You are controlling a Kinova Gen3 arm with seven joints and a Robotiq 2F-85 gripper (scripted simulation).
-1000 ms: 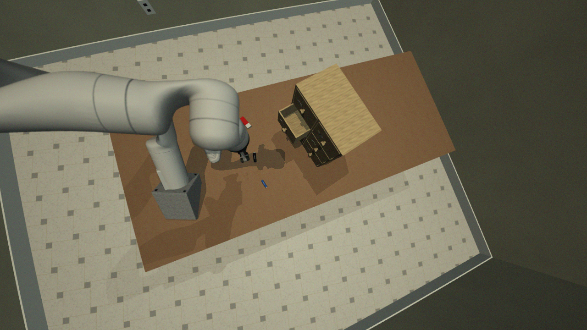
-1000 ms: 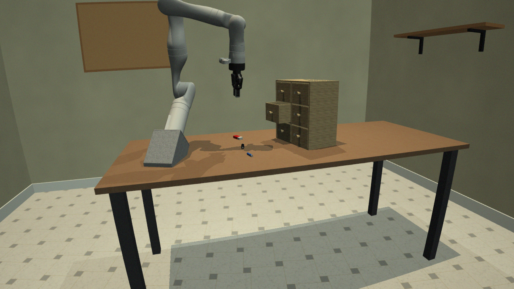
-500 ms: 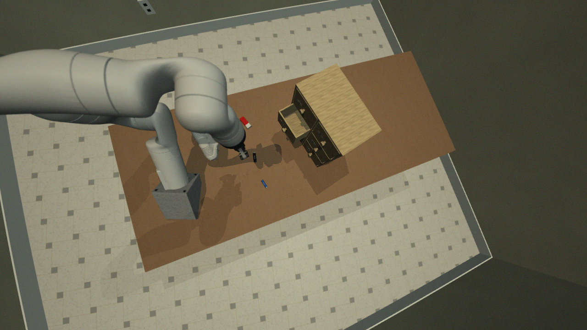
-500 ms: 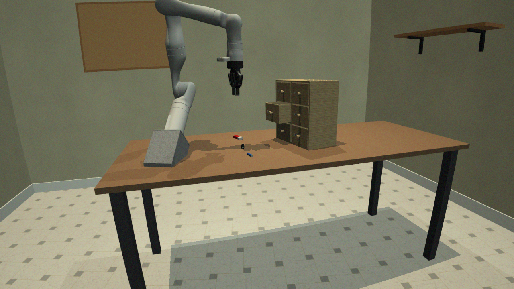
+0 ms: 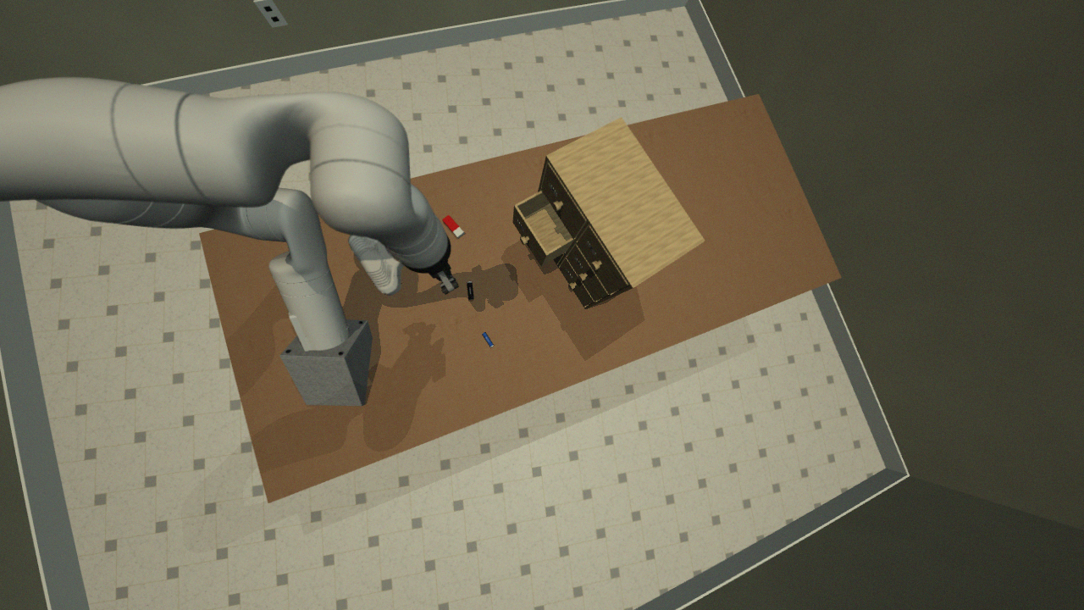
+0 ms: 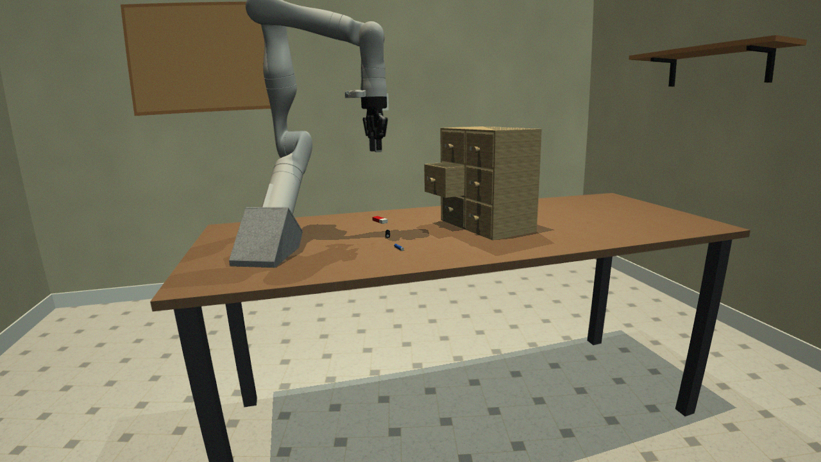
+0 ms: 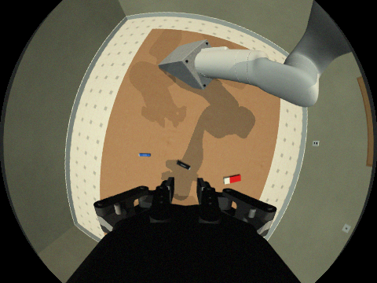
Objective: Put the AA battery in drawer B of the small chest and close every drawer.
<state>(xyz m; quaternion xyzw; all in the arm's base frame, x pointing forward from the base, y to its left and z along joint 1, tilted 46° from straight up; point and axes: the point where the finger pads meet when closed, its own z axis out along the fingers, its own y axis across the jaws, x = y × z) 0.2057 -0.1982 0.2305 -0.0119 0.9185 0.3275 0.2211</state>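
My gripper is now 3 cm short of the black battery and 28 cm above it. Round my hand: white eraser: 5 cm ahead, 18 cm to the left, 28 cm below; drawer: 28 cm ahead, 5 cm to the left, 15 cm below; blue AA battery: 2 cm ahead, 14 cm to the right, 28 cm below.
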